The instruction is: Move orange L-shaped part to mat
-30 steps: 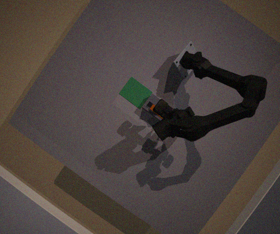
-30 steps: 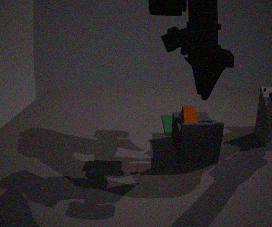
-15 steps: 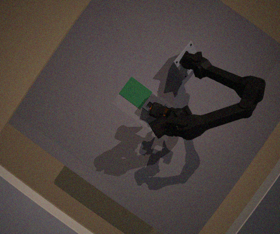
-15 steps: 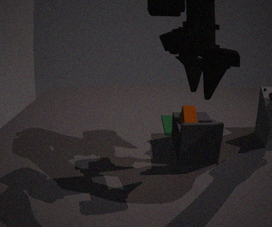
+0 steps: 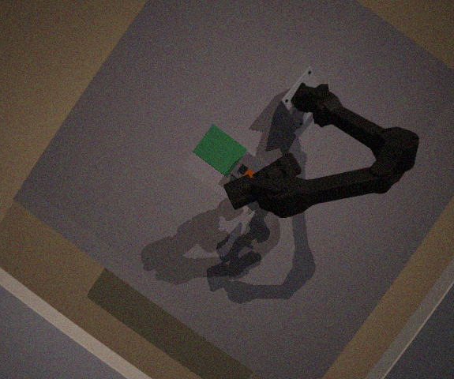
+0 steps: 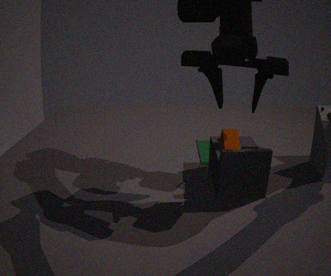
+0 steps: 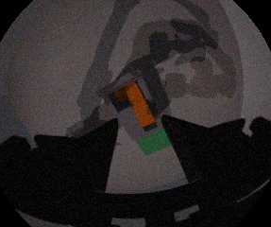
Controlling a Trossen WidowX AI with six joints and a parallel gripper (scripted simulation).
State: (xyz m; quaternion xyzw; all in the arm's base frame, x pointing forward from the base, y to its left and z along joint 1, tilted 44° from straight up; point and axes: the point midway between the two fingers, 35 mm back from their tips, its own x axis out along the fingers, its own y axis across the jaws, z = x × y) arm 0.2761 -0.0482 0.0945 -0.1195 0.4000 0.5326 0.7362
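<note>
The orange L-shaped part lies 10 mm behind my gripper tip, 10 mm to the left of it and 100 mm below it. Round my gripper tip: green mat (20 mm behind, 170 mm to the right, 160 mm below).
</note>
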